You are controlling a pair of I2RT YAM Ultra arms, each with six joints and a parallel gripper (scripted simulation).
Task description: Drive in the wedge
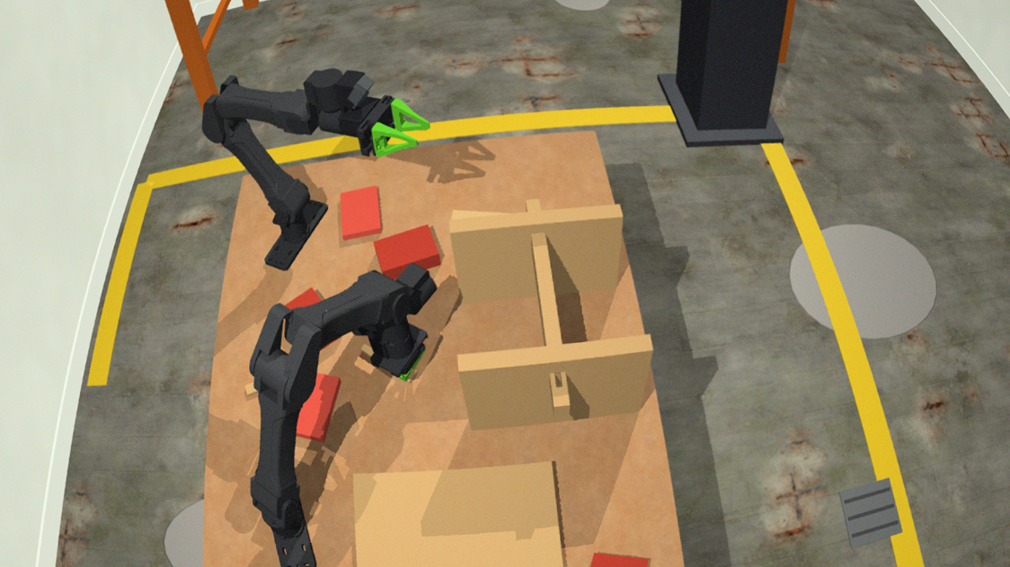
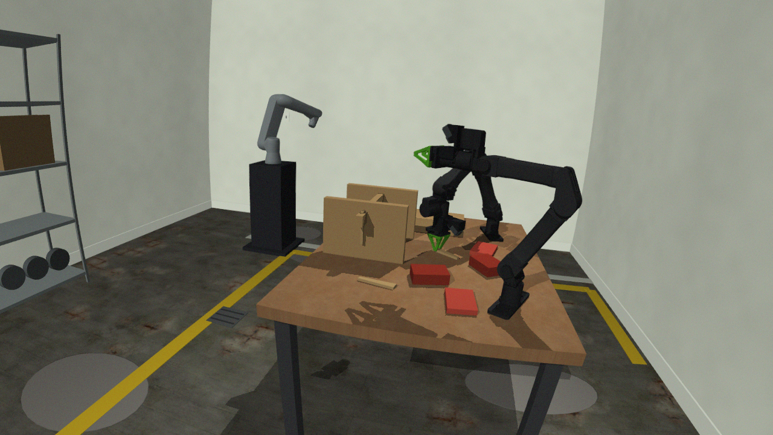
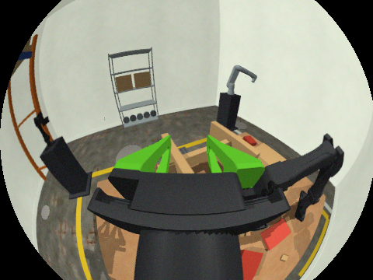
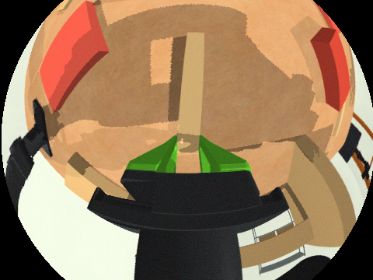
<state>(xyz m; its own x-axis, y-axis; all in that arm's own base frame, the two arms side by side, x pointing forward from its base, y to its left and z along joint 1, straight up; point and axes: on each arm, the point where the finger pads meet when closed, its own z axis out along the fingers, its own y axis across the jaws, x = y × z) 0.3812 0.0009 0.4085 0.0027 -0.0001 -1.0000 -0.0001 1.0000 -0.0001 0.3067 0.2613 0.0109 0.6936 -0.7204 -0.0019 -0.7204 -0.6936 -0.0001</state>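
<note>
The rail lies 270 mm ahead of my right hand, 150 mm above it and 20 mm to the left of it. Round my right hand: flat board 380 mm to the right, 60 mm ahead.
</note>
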